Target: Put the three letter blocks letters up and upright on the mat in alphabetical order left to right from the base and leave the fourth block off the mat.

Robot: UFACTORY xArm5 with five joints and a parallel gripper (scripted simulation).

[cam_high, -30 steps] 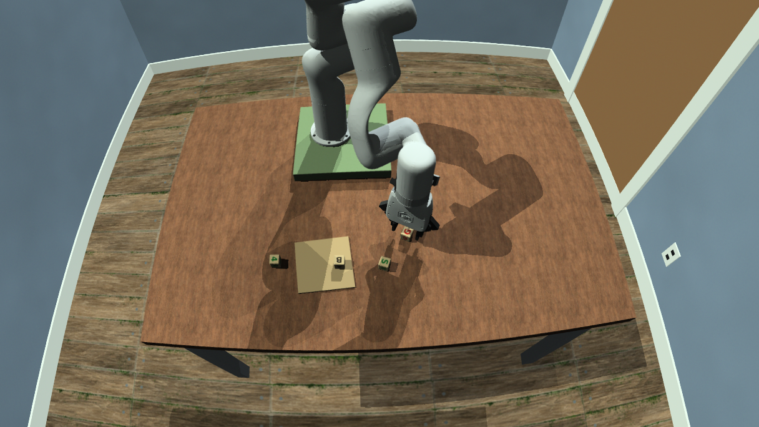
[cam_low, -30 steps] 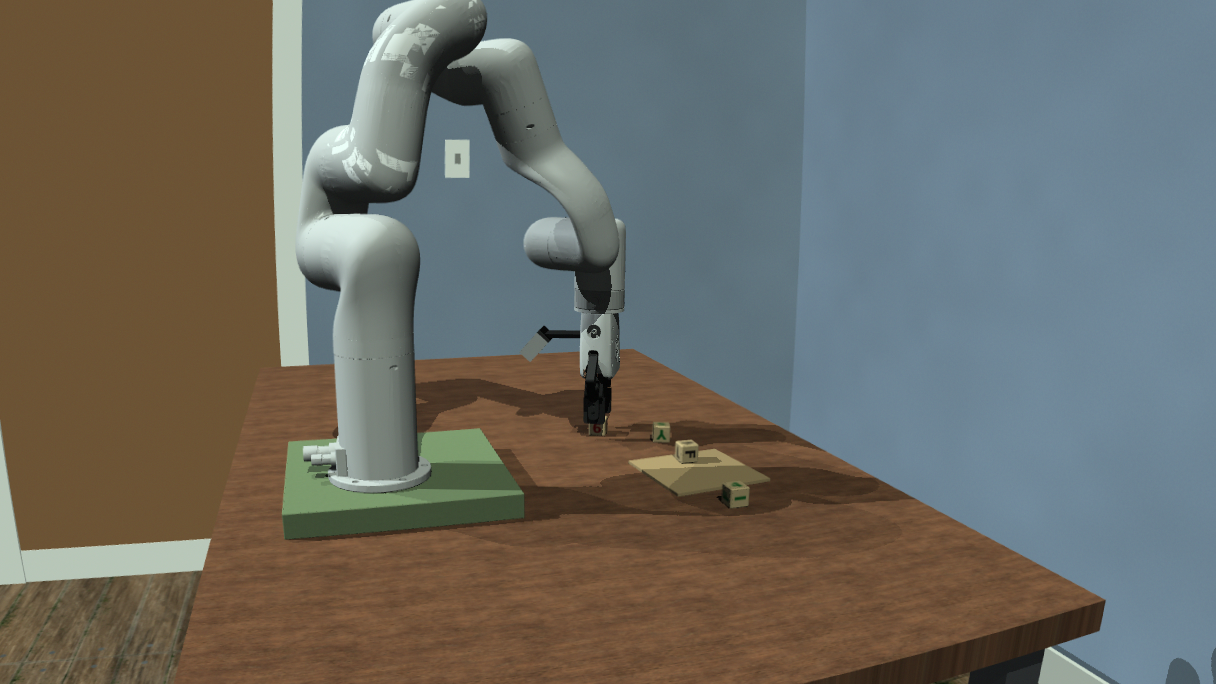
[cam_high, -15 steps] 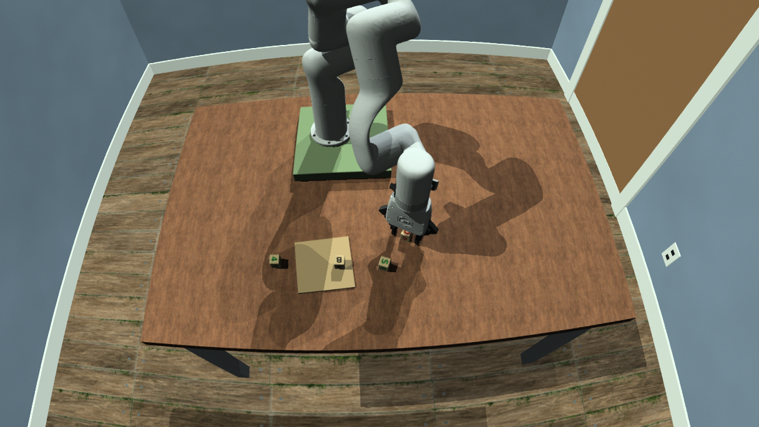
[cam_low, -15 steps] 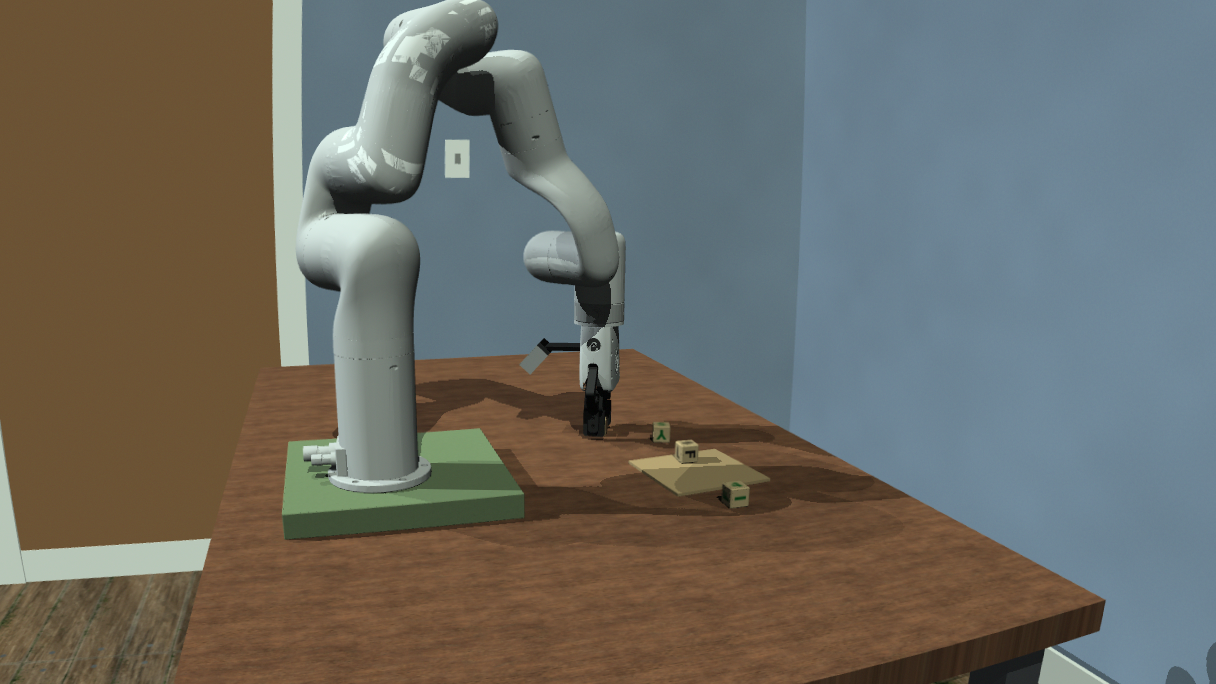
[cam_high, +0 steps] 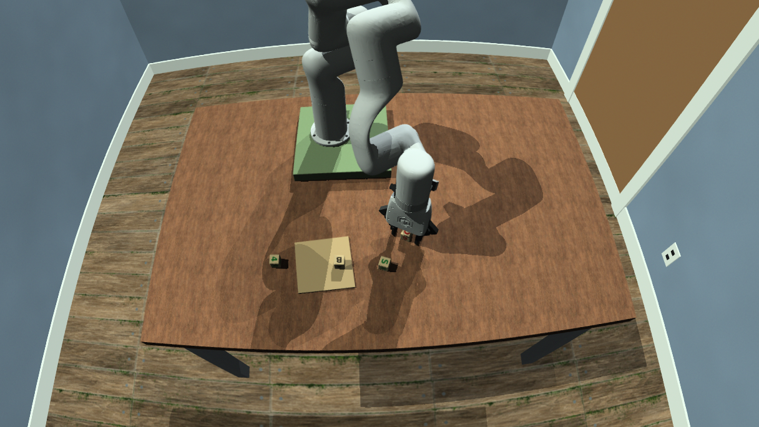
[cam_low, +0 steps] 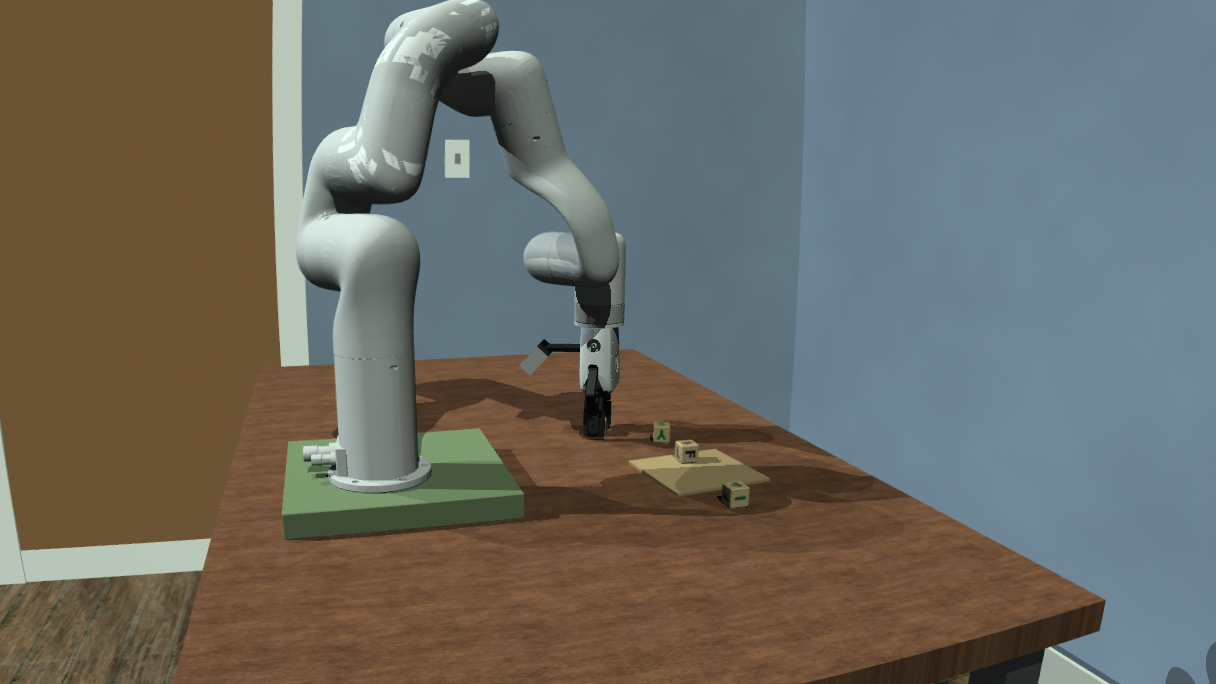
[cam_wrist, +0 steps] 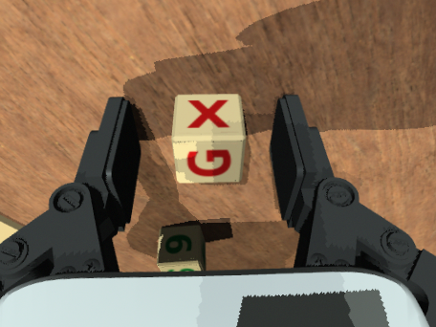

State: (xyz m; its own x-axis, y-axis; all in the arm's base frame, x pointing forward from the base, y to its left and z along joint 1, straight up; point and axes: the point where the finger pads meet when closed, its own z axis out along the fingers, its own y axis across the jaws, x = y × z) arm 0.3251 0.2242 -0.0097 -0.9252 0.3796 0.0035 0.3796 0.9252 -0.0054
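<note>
The tan mat lies 90 mm ahead of my hand, 200 mm to the right of it and 20 mm below it. Round my hand: cream block: 100 mm ahead, 330 mm to the right, 10 mm below.
</note>
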